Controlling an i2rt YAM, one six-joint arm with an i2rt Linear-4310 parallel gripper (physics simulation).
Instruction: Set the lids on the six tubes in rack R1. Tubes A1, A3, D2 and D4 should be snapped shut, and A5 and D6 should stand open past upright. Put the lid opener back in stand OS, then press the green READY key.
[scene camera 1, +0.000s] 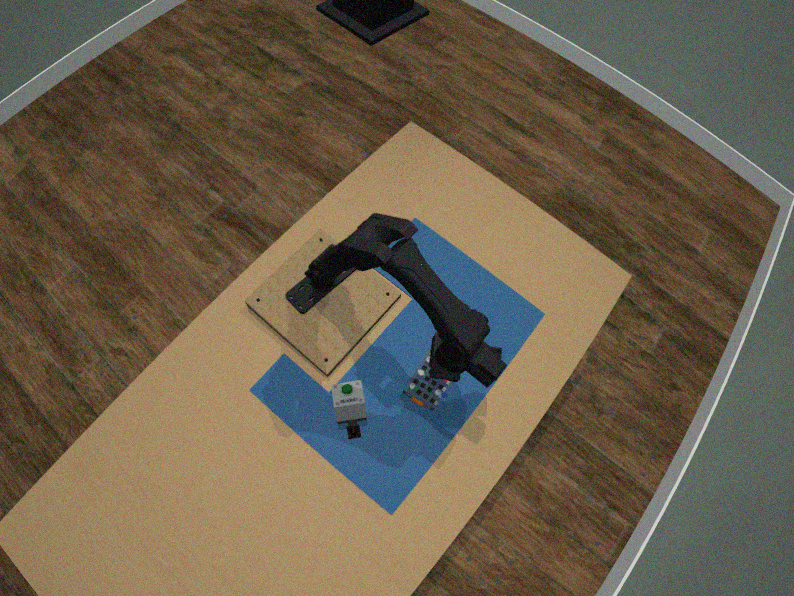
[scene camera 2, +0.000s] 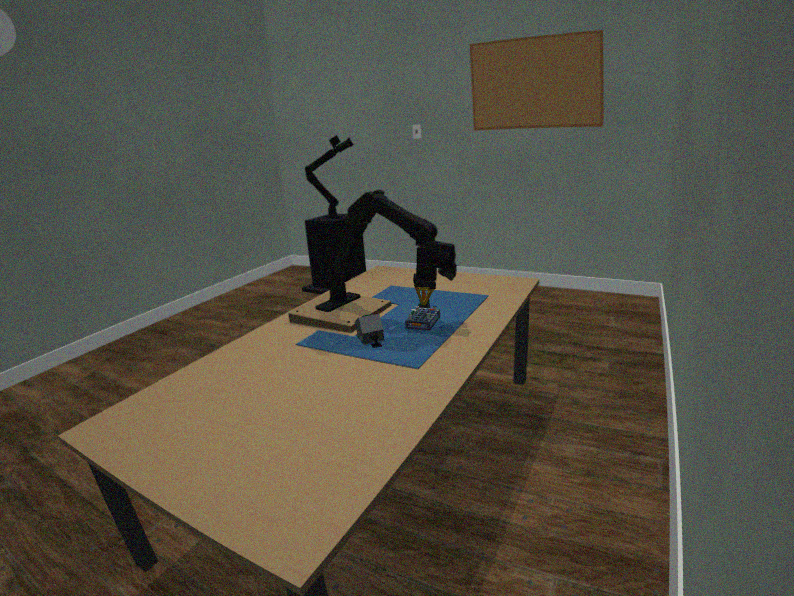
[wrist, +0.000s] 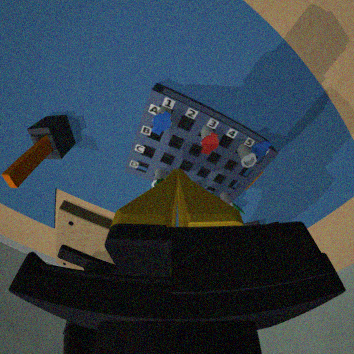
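Seen in the pictures: gripper, between the fingertips: (scene camera 1: 437, 366) (scene camera 2: 423, 305) (wrist: 176, 175); arm's base, origin of its link: (scene camera 1: 322, 281) (scene camera 2: 338, 302) (wrist: 99, 264).
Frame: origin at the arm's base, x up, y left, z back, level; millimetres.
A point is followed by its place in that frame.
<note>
Rack R1 (scene camera 1: 433, 402) @[x -5, y -23, z -414 mm] (scene camera 2: 420, 322) @[x 0, y -41, z -395 mm] (wrist: 159, 149) @[x 3, y 55, z -359 mm] stands on the blue mat. In the wrist view, A1's blue lid (wrist: 162, 122) @[x 21, y 70, z -388 mm] and A3's red lid (wrist: 210, 143) @[x 21, y 33, z -397 mm] lie over their tubes; whether they are snapped is unclear. A5's white mouth (wrist: 248, 160) @[x 15, y -8, z -404 mm] is uncovered, its blue lid (wrist: 261, 148) @[x 28, y 4, z -420 mm] swung back. D2's tube (wrist: 159, 176) @[x 20, y 43, z -345 mm] is partly hidden, D4 is hidden behind the fingers, and D6's green lid (wrist: 239, 209) @[x 34, y -32, z -368 mm] sticks out beside its tube. My gripper (scene camera 2: 423, 302) @[x 30, y 38, z -363 mm] (wrist: 176, 175) @[x 30, y 38, z -363 mm] is shut, empty, over row D. The orange-handled opener (wrist: 30, 160) @[x 33, y 150, z -299 mm] leans in black stand OS (wrist: 62, 136) @[x -10, y 143, z -304 mm].
The green READY key (scene camera 1: 346, 388) @[x 44, y -152, z -253 mm] is on top of a grey box (scene camera 1: 350, 409) @[x 43, y -179, z -294 mm] (scene camera 2: 370, 327) @[x 23, y -190, z -301 mm] on the mat (scene camera 1: 392, 487) @[x -27, y -231, z -484 mm] (scene camera 2: 410, 359) @[x -27, y -241, z -480 mm], left of the rack in the scene views. The arm's wooden base board (scene camera 1: 275, 320) @[x 5, y -158, z 0 mm] (scene camera 2: 320, 320) @[x -2, y -168, z -59 mm] lies beside the mat.
</note>
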